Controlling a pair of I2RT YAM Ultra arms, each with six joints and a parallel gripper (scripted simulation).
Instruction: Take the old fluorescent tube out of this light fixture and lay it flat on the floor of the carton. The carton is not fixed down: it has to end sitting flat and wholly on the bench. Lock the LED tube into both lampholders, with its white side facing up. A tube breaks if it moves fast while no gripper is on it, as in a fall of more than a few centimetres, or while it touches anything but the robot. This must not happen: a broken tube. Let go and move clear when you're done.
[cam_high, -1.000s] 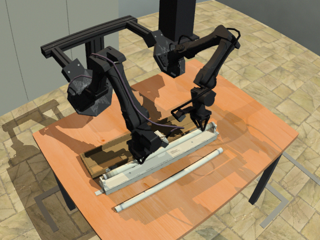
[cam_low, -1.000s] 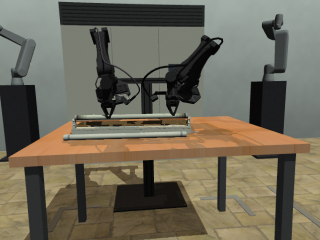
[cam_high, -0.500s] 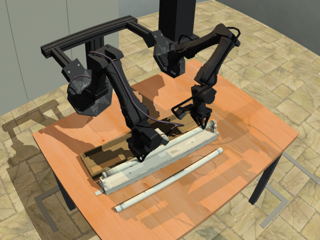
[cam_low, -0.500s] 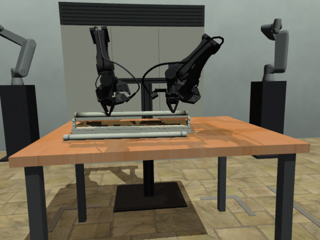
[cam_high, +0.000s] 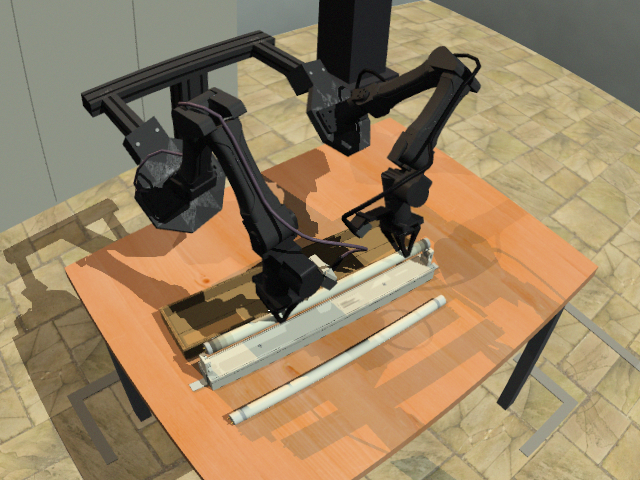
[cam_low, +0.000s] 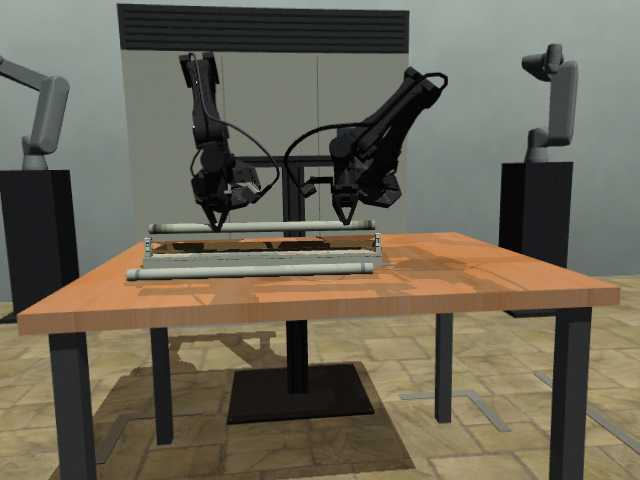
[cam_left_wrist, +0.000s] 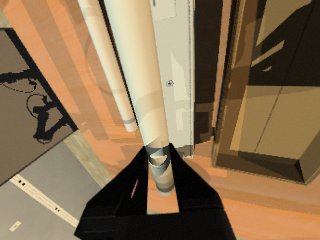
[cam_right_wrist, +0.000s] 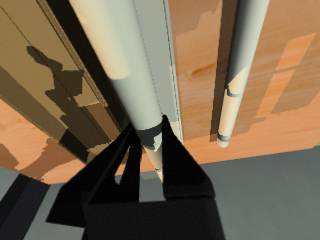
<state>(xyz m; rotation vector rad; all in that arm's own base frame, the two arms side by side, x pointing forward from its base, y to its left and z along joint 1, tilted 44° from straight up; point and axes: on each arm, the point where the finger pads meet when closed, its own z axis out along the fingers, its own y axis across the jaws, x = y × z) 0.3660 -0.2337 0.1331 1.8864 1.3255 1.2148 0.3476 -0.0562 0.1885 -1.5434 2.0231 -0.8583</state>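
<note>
My right gripper is now 120 mm to the right of the light fixture, 50 mm above it and 10 mm short of it.
</note>
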